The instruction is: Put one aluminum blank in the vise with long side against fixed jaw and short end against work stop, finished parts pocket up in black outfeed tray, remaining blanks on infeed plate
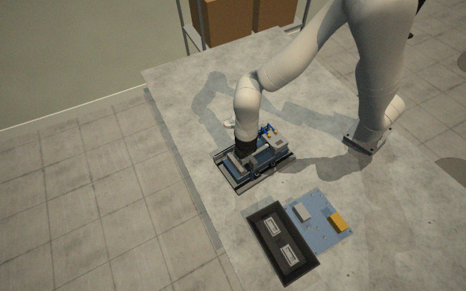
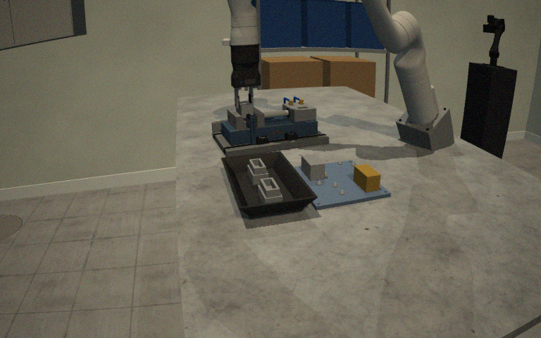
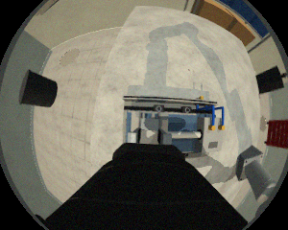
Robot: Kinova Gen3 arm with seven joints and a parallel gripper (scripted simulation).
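Right now the fixed jaw is 5 cm below my hand, 3 cm ahead of it and 1 cm to the left of it. Round my hand: gray blank 26 cm to the left, 13 cm behind, 10 cm below; vise 9 cm below, 7 cm behind, 1 cm to the right; infeed plate 30 cm to the left, 18 cm behind, 12 cm below.
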